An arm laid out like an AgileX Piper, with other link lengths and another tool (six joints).
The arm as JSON. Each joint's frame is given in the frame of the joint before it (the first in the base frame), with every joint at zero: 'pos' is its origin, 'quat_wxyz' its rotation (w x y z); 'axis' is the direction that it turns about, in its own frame. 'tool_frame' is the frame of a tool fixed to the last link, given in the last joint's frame.
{
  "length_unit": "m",
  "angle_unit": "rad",
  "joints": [
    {
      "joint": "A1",
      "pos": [
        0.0,
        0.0,
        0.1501
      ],
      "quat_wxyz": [
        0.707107,
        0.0,
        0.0,
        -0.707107
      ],
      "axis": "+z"
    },
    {
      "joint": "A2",
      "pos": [
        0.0,
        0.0,
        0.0
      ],
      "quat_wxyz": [
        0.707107,
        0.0,
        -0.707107,
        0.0
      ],
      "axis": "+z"
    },
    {
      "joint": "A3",
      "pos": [
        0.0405,
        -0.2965,
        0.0
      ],
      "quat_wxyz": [
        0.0,
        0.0,
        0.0,
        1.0
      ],
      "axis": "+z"
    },
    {
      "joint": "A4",
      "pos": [
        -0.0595,
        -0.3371,
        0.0
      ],
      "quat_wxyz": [
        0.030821,
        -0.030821,
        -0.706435,
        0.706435
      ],
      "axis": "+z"
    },
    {
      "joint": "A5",
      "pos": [
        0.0,
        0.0,
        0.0
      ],
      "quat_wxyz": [
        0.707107,
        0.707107,
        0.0,
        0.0
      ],
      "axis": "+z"
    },
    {
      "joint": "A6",
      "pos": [
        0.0,
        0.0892,
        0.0
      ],
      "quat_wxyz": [
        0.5,
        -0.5,
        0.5,
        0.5
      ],
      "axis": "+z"
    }
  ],
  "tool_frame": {
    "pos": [
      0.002,
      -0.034,
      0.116
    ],
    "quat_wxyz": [
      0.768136,
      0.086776,
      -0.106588,
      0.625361
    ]
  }
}
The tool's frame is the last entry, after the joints.
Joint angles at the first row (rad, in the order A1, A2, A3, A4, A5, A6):
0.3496 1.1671 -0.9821 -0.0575 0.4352 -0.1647
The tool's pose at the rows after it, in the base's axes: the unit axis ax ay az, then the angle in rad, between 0 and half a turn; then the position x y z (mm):
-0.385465, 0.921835, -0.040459, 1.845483, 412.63, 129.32, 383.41
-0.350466, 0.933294, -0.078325, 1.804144, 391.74, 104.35, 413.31
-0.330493, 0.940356, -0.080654, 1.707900, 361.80, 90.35, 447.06
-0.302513, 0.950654, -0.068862, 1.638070, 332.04, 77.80, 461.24
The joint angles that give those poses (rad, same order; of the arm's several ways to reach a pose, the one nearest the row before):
0.3496 1.0829 -0.9821 -0.2516 0.5227 -0.0077
0.3496 0.9910 -0.9821 -0.3648 0.5902 0.1101
0.3496 0.8742 -0.9607 -0.3810 0.5955 0.1481
0.3496 0.7594 -0.9106 -0.3810 0.5973 0.1924

